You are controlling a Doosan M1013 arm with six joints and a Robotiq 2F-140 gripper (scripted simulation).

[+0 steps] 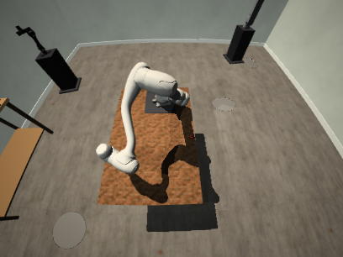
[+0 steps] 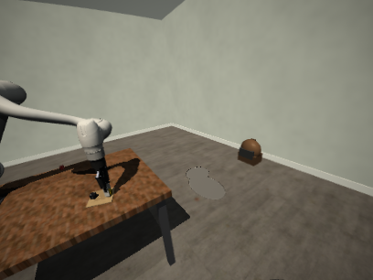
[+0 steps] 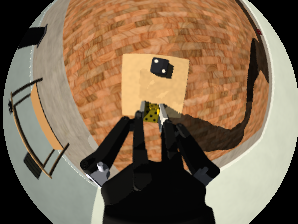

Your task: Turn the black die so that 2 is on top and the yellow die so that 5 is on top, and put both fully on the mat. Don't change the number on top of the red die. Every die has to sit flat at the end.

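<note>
Now: the yellow die 2 cm below my hand. The rest, counted from my hand: black die (7 cm behind, 5 cm to the left, 3 cm below); tan mat (4 cm below, 4 cm behind, 3 cm to the left); red die (69 cm to the left, 17 cm behind, 3 cm below).
</note>
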